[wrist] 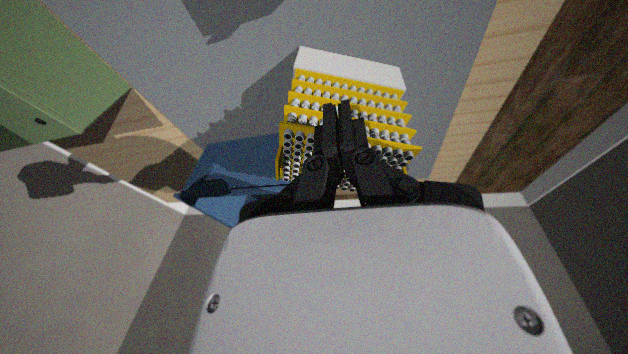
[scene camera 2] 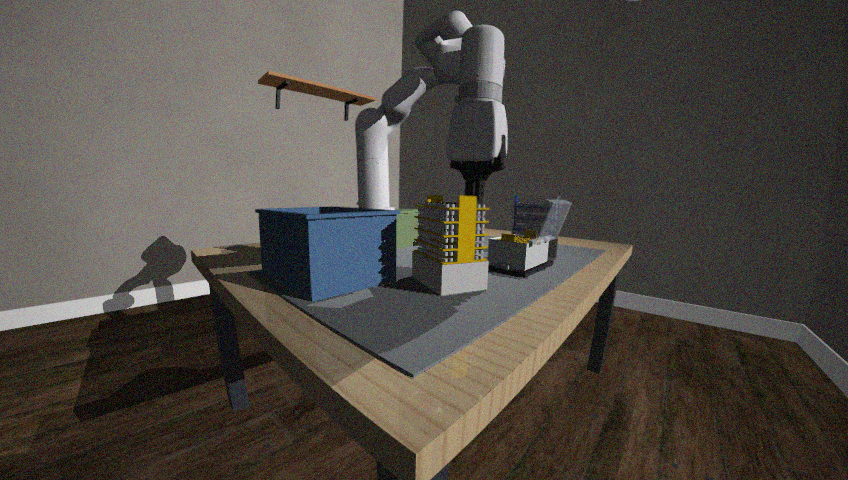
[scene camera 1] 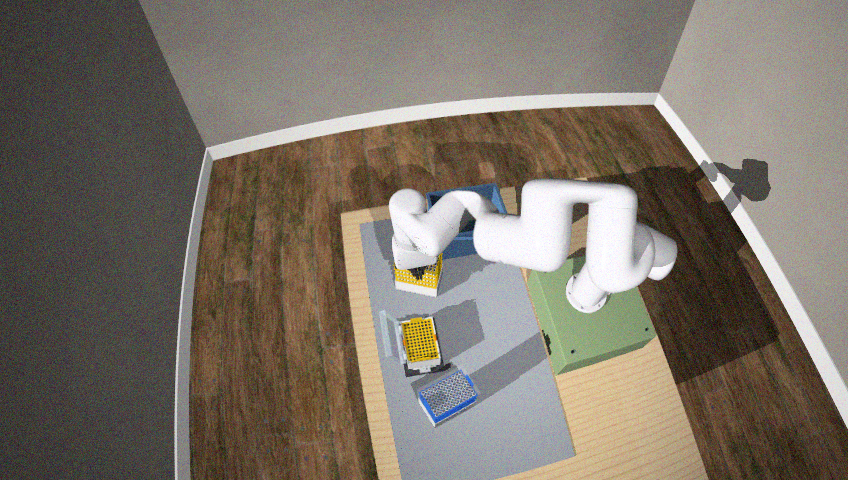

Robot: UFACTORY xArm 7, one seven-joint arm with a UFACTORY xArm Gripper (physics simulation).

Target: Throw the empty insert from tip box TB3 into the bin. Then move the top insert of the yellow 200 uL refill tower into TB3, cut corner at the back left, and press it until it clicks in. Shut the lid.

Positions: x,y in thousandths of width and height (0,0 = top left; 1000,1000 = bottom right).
Note:
The gripper (scene camera 2: 558,424) is shut, holding nothing. Also in view: a yellow insert (scene camera 1: 494,697). Further things: a clear lid (scene camera 2: 653,445), a blue bin (scene camera 2: 376,526), a grey mat (scene camera 1: 573,670) and a white base (scene camera 2: 530,582).
The clear lid also shows in scene camera 1 (scene camera 1: 463,697). The gripper is seen too in the wrist view (wrist: 541,338) and in scene camera 1 (scene camera 1: 494,574). The blue bin shows as well in the wrist view (wrist: 364,496) and in scene camera 1 (scene camera 1: 578,399).

